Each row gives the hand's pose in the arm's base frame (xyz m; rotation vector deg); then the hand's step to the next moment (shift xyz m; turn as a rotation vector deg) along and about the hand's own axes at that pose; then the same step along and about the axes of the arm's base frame.
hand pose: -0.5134 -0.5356 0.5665 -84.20 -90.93 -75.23
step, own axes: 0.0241 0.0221 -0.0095 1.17 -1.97 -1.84
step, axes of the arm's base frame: 0.0145 -0.0023 0.0307 -2.48 -1.07 1.16
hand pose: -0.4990 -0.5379 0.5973 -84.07 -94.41 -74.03
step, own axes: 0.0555 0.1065 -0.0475 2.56 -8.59 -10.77
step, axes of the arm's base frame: 0.0808 -0.0289 0.0965 -10.71 -8.20 3.80
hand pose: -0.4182 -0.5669 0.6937 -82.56 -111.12 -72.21
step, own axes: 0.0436 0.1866 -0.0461 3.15 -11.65 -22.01
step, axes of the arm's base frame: 0.1445 -0.0054 0.1339 -15.74 -17.54 8.65
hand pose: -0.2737 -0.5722 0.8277 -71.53 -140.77 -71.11
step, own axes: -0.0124 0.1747 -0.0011 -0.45 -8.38 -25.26
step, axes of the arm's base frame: 0.1333 0.0481 0.1030 -11.82 -21.04 11.23
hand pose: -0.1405 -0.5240 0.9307 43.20 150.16 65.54
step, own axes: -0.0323 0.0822 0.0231 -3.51 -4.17 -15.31
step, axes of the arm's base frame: 0.0669 0.0451 0.0428 -4.06 -13.91 7.36
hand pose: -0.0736 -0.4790 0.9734 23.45 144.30 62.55
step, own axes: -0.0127 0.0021 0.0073 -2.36 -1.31 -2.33
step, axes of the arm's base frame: 0.0148 0.0010 -0.0004 0.93 -3.29 1.01
